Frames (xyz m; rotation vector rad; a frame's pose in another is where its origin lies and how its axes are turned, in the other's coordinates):
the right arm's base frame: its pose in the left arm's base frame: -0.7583 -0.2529 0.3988 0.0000 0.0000 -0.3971
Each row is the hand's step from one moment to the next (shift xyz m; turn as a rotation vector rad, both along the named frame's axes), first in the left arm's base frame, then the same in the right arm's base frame.
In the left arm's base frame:
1: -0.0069 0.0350 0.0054 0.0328 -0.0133 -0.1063
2: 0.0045 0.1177 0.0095 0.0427 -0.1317 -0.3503
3: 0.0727 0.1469 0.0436 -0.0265 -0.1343 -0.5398
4: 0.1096 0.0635 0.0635 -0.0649 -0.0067 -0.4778
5: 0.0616 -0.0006 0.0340 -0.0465 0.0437 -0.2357
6: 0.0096 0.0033 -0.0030 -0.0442 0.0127 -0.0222
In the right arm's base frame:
1: -0.0199 0.0296 0.0054 0.0354 0.0004 -0.1063
2: -0.0414 0.1103 0.0095 0.0903 -0.1049 -0.3503
3: 0.0102 0.1636 0.0436 0.0275 -0.1341 -0.5398
4: 0.0765 0.1009 0.0635 -0.0573 -0.0313 -0.4778
5: 0.0570 0.0233 0.0340 -0.0598 0.0223 -0.2357
6: 0.0076 0.0068 -0.0030 -0.0457 -0.0054 -0.0222

